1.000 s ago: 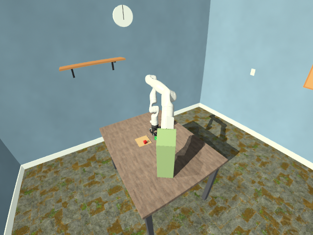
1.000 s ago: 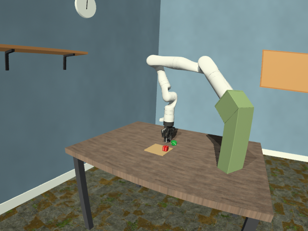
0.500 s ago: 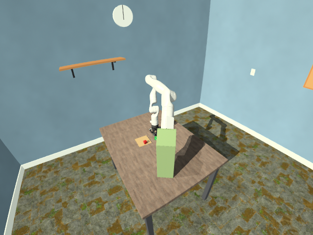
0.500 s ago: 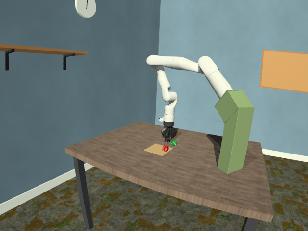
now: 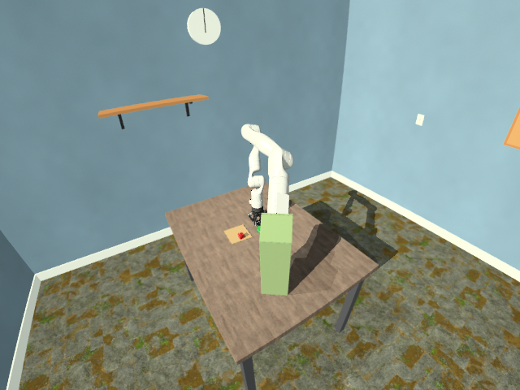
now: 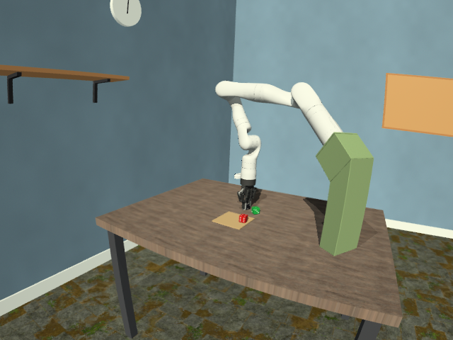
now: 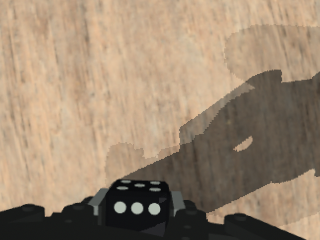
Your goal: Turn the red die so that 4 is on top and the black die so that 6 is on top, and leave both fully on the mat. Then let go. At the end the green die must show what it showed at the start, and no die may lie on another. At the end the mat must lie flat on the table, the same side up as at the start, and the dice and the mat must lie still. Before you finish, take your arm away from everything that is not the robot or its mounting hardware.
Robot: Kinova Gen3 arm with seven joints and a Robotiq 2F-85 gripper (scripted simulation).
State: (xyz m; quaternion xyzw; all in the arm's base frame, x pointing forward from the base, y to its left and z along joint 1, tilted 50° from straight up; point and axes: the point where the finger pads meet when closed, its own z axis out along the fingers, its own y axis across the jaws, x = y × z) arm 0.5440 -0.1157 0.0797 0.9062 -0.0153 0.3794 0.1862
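The tan mat lies 160 mm to the left of my hand, 20 mm below it and 10 mm behind it. Round my hand: black die (10 mm below); green die (60 mm behind, 30 mm to the left, 10 mm below); red die (160 mm to the left, 60 mm behind).
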